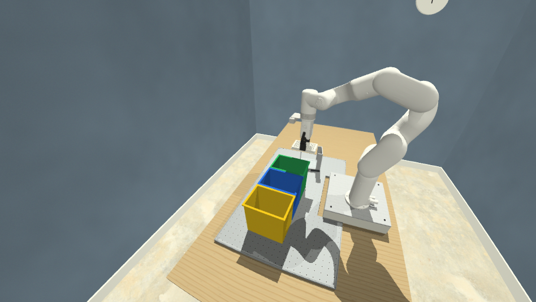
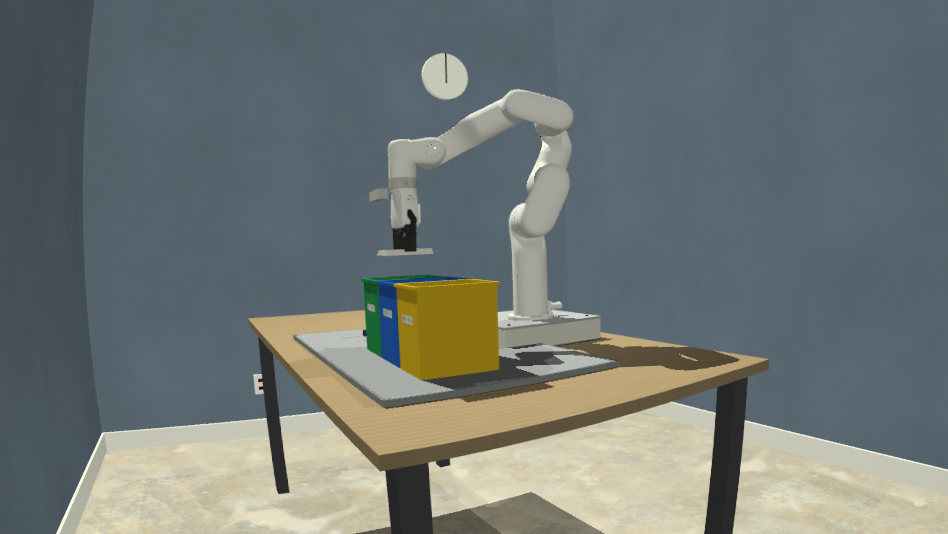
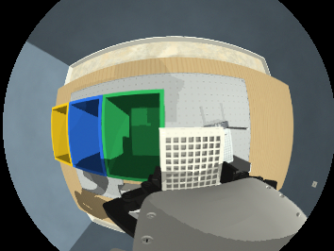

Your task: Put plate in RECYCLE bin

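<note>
Now: hand 37 cm to the right of the yellow bin, 16 cm above it and 6 cm short of it. Also, from my hand: white 96-well plate 1 cm below; green bin 16 cm below, 10 cm to the left, 5 cm ahead; blue bin 23 cm to the left, 16 cm below, 5 cm ahead.
</note>
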